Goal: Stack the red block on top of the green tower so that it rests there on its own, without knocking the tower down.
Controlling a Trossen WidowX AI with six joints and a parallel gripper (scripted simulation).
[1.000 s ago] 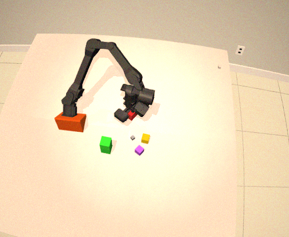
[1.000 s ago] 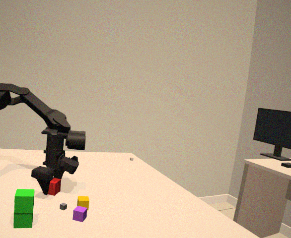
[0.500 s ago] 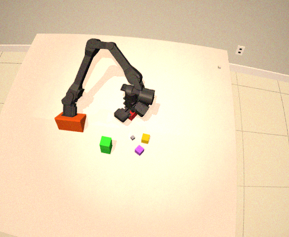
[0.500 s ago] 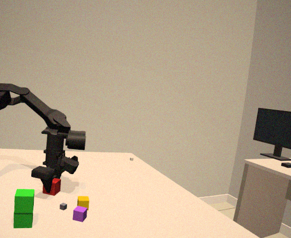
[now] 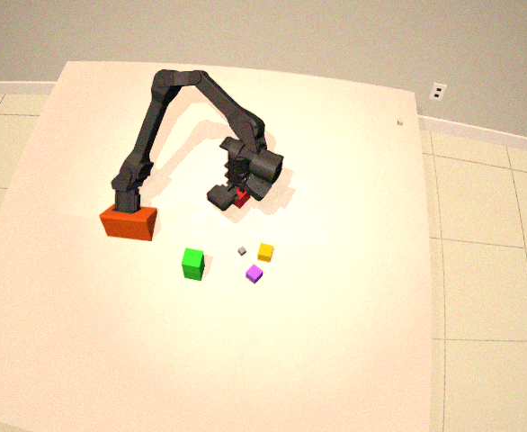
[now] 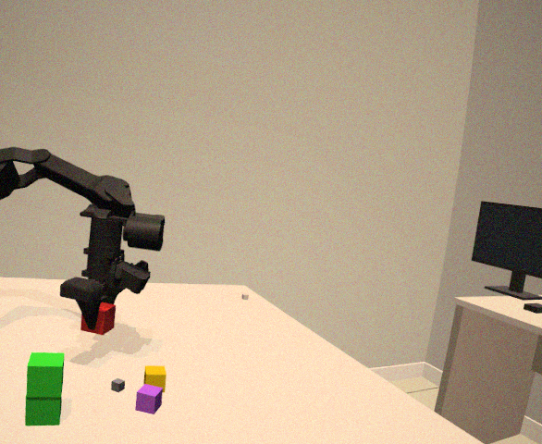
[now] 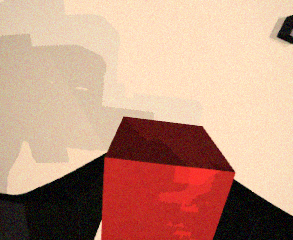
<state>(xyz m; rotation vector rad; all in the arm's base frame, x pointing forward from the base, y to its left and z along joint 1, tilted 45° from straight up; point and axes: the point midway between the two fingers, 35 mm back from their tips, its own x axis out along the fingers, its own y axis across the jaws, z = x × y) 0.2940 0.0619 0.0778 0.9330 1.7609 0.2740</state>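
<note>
Now: gripper tip 4 cm short of the small grey cube, 12 cm to the left of it and 6 cm above it. Round my gripper tip: yellow block: 10 cm ahead, 12 cm to the right, 5 cm below; then purple block: 8 cm ahead, 19 cm to the right, 5 cm below; then red block: 2 cm above.
</note>
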